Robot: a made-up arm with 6 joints. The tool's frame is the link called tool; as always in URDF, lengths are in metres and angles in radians. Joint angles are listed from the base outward.
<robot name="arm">
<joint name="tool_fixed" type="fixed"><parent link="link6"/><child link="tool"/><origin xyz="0 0 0" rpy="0 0 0"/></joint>
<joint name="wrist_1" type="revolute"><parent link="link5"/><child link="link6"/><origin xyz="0 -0.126 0" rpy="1.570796 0 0"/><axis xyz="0 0 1"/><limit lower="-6.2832" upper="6.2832"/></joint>
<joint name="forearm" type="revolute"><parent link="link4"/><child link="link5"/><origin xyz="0 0 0" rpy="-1.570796 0 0"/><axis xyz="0 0 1"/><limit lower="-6.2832" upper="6.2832"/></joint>
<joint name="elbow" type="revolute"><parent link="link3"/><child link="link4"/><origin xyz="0 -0.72 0" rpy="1.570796 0 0"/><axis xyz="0 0 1"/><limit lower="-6.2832" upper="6.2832"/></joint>
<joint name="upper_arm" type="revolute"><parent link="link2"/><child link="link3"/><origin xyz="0 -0.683 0" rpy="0 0 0"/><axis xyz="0 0 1"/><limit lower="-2.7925" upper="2.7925"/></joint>
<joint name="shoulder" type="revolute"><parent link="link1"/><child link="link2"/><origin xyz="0 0.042 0" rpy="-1.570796 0 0"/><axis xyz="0 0 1"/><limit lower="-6.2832" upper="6.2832"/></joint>
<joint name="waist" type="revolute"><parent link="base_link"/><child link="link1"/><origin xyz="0 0 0.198" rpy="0 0 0"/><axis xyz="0 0 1"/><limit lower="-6.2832" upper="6.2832"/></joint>
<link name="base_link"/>
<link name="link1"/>
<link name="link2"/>
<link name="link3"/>
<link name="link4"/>
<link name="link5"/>
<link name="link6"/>
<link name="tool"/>
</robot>
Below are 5 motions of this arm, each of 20 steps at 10 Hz.
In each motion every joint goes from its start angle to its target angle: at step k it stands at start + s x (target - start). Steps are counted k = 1, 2, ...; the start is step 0. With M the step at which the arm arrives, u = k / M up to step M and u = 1 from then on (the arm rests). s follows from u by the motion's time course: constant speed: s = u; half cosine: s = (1 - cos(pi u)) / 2; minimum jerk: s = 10 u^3 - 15 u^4 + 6 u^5.
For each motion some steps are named. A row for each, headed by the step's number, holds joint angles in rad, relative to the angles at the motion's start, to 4 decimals.
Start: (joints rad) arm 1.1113 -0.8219 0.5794 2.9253 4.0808 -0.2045
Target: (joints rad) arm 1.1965 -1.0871 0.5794 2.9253 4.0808 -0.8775
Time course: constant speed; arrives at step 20
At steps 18, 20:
18: 0.0767 -0.2387 0.0000 0.0000 0.0000 -0.6057
20: 0.0852 -0.2652 0.0000 0.0000 0.0000 -0.6730

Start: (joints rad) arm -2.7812 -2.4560 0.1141 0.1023 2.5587 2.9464
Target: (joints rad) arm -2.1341 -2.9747 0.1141 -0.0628 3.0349 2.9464
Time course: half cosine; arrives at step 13
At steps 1, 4, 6, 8, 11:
1: 0.0094 -0.0075 0.0000 -0.0024 0.0069 0.0000
4: 0.1398 -0.1120 0.0000 -0.0357 0.1028 0.0000
6: 0.2846 -0.2281 0.0000 -0.0726 0.2094 0.0000
8: 0.4383 -0.3513 0.0000 -0.1118 0.3225 0.0000
11: 0.6100 -0.4890 0.0000 -0.1556 0.4489 0.0000

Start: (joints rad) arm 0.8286 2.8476 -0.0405 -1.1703 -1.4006 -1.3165
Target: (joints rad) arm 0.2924 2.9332 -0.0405 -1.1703 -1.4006 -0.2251
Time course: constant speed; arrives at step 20
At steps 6, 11, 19, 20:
6: -0.1609 0.0257 0.0000 0.0000 0.0000 0.3274
11: -0.2949 0.0471 0.0000 0.0000 0.0000 0.6003
19: -0.5094 0.0813 0.0000 0.0000 0.0000 1.0368
20: -0.5362 0.0856 0.0000 0.0000 0.0000 1.0914

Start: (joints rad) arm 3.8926 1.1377 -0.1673 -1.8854 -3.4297 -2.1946
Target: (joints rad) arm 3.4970 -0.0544 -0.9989 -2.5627 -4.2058 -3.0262
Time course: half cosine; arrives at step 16
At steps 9, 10, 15, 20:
9: -0.2364 -0.7123 -0.4969 -0.4047 -0.4638 -0.4969
10: -0.2735 -0.8241 -0.5749 -0.4682 -0.5366 -0.5749
15: -0.3918 -1.1806 -0.8236 -0.6708 -0.7686 -0.8236
20: -0.3956 -1.1921 -0.8316 -0.6773 -0.7761 -0.8316

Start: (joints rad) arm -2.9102 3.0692 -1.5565 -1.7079 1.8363 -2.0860
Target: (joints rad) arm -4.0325 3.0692 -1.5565 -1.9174 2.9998 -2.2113
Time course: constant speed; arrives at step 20
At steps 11, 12, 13, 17, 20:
11: -0.6173 0.0000 0.0000 -0.1152 0.6399 -0.0689
12: -0.6734 0.0000 0.0000 -0.1257 0.6981 -0.0752
13: -0.7295 0.0000 0.0000 -0.1362 0.7563 -0.0814
17: -0.9540 0.0000 0.0000 -0.1781 0.9890 -0.1065
20: -1.1223 0.0000 0.0000 -0.2095 1.1635 -0.1253

